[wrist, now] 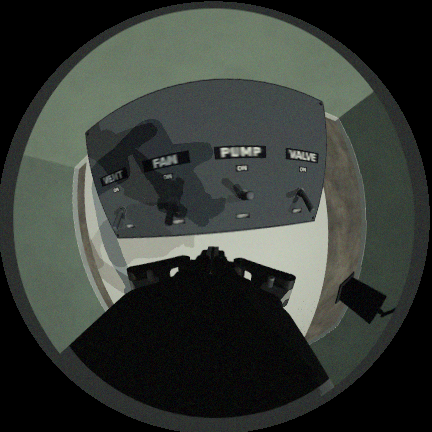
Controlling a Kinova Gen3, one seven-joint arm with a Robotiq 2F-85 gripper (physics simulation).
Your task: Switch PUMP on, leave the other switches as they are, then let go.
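Frame: origin at the arm's base, x back, y right, z up, level; metres.
Where they show: gripper, between the fingertips: (212,253).
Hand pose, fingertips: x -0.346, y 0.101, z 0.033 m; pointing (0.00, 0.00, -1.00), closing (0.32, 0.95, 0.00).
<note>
Each offset is from my fingertips to the centre of the thing. Level surfaces: height alone.
The grey switch panel {dy +0.026, dx -0.149, dz -0.080 m} (210,110) carries four labelled levers. The PUMP lever {dy +0.069, dx -0.060, dz -0.025 m} (245,194) is seen nearly end-on, its round tip towards the camera and slightly right, between its ON label and the lower label. The VALVE lever {dy +0.184, dx -0.023, dz -0.032 m} (305,199) slants down to the right. The FAN lever {dy -0.051, dx -0.072, dz -0.032 m} (172,212) points down and is dark in shadow. The VENT lever {dy -0.169, dx -0.096, dz -0.032 m} (119,217) points down at the far left. My gripper (212,253) is shut and empty. Its tips show below the panel's lower edge, apart from the PUMP lever, which appears up and to the right of them.
A pale surface {dz -0.146 m} (265,241) lies beyond the gripper, below the panel in view. A brown strip (344,200) runs along its right side. A black box-like object (361,297) is at the lower right. Green walls (210,45) surround the panel. The arm's shadow covers the panel's left half.
</note>
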